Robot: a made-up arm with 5 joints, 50 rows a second.
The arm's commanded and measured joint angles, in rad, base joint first. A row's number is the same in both.
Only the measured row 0 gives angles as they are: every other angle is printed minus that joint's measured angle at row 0.
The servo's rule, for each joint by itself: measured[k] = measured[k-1] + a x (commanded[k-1-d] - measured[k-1]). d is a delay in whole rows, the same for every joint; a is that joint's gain. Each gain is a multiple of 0.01, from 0.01 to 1. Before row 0 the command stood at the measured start. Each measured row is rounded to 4 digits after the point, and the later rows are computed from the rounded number. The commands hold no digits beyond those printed.
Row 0, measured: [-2.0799 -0.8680 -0.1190 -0.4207 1.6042]
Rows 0 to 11, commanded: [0.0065 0.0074 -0.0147 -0.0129 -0.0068]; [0.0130 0.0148 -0.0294 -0.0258 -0.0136]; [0.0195 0.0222 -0.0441 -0.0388 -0.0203]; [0.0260 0.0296 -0.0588 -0.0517 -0.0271]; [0.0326 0.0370 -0.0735 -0.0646 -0.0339]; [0.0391 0.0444 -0.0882 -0.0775 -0.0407]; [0.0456 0.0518 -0.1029 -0.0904 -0.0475]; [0.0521 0.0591 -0.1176 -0.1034 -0.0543]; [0.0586 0.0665 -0.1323 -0.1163 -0.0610]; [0.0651 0.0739 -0.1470 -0.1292 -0.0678]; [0.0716 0.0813 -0.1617 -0.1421 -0.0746]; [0.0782 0.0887 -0.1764 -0.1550 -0.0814]
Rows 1 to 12, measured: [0.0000 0.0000 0.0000 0.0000 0.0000]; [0.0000 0.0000 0.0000 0.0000 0.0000]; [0.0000 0.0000 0.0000 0.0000 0.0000]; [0.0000 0.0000 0.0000 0.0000 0.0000]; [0.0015 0.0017 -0.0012 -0.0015 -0.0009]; [0.0041 0.0047 -0.0035 -0.0044 -0.0026]; [0.0076 0.0087 -0.0067 -0.0085 -0.0049]; [0.0118 0.0135 -0.0109 -0.0137 -0.0078]; [0.0166 0.0189 -0.0159 -0.0198 -0.0112]; [0.0218 0.0248 -0.0217 -0.0267 -0.0150]; [0.0273 0.0310 -0.0282 -0.0343 -0.0192]; [0.0330 0.0375 -0.0354 -0.0426 -0.0238]
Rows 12 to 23, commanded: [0.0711 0.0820 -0.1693 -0.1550 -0.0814]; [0.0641 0.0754 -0.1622 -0.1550 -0.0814]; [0.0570 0.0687 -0.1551 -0.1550 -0.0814]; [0.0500 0.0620 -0.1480 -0.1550 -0.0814]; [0.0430 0.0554 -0.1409 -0.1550 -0.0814]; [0.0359 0.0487 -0.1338 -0.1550 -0.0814]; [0.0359 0.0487 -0.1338 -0.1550 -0.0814]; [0.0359 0.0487 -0.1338 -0.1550 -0.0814]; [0.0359 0.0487 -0.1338 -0.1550 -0.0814]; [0.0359 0.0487 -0.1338 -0.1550 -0.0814]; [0.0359 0.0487 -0.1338 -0.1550 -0.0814]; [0.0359 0.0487 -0.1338 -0.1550 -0.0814]
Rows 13 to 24, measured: [0.0389 0.0442 -0.0432 -0.0514 -0.0286]; [0.0449 0.0510 -0.0515 -0.0607 -0.0337]; [0.0510 0.0580 -0.0603 -0.0705 -0.0390]; [0.0573 0.0651 -0.0696 -0.0806 -0.0445]; [0.0605 0.0690 -0.0776 -0.0895 -0.0493]; [0.0613 0.0705 -0.0844 -0.0974 -0.0535]; [0.0603 0.0701 -0.0901 -0.1043 -0.0571]; [0.0579 0.0682 -0.0947 -0.1104 -0.0603]; [0.0545 0.0653 -0.0984 -0.1158 -0.0630]; [0.0502 0.0615 -0.1012 -0.1205 -0.0654]; [0.0469 0.0586 -0.1038 -0.1246 -0.0675]; [0.0444 0.0563 -0.1062 -0.1282 -0.0693]
